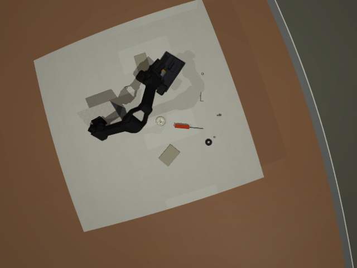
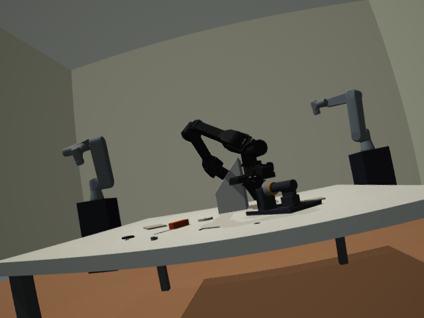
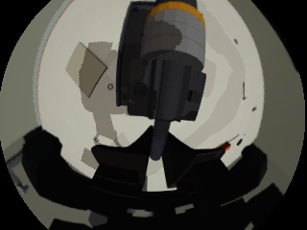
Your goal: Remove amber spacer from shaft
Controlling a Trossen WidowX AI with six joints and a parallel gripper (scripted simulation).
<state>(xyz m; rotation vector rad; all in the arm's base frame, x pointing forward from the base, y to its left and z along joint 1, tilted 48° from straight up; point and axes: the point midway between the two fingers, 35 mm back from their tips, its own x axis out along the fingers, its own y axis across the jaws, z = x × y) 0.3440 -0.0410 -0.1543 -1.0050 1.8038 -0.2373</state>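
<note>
Right now the dark shaft is 40 mm ahead of my gripper tip, 30 mm above it and 20 mm to the left of it. From my gripper tip the other things lie so: red-handled screwdriver: 320 mm to the right, 100 mm ahead, 40 mm below; then black fixture plate: 120 mm ahead, 70 mm to the left; then amber spacer: 90 mm ahead, 60 mm to the left, 30 mm above.
</note>
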